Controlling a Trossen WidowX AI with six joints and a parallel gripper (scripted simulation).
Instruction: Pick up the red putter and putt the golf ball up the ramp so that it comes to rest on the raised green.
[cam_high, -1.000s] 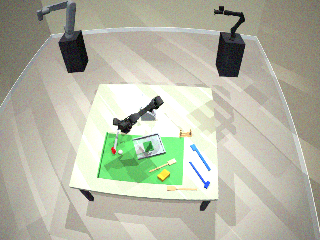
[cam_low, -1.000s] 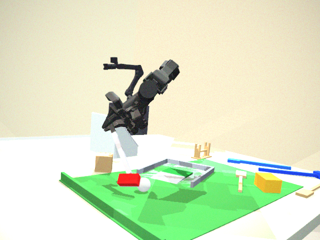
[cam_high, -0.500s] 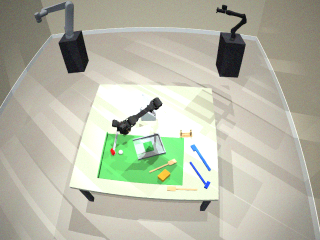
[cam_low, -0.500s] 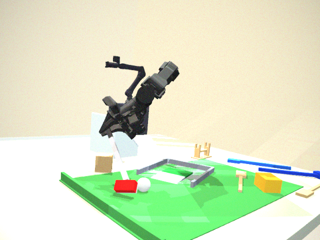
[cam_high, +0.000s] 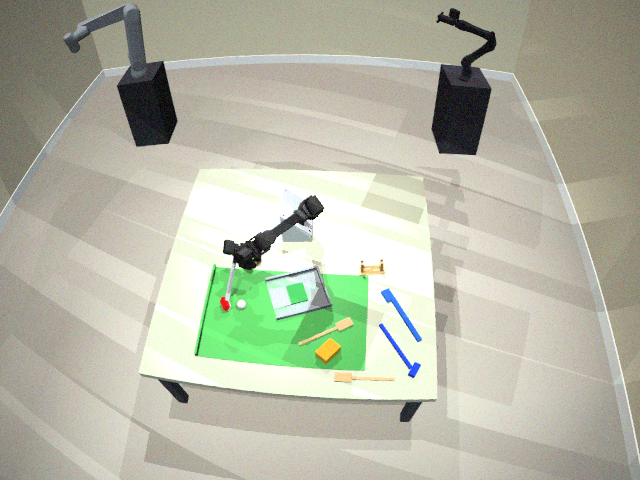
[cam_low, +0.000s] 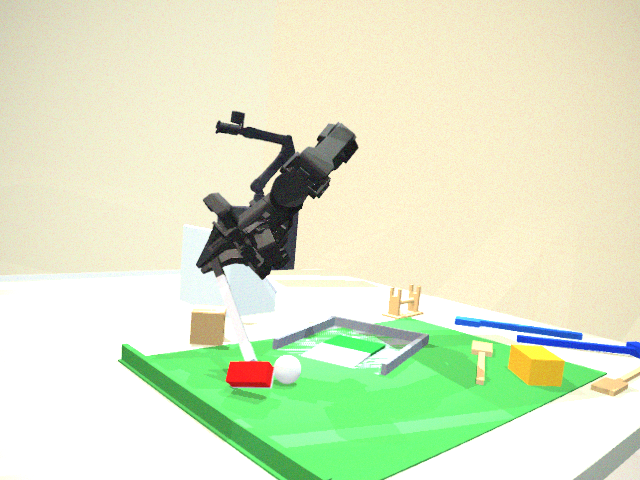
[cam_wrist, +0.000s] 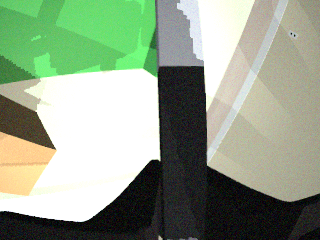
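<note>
Now: gripper tip 100 mm short of the red putter, 10 mm to the left of it and 50 mm above it. The rest, counted from my gripper tip: tan cube: 60 mm behind, 70 mm to the left, 120 mm below; then green rail: 210 mm ahead, 140 mm to the right, 130 mm below; then white golf ball: 190 mm ahead, 40 mm to the left, 120 mm below.
</note>
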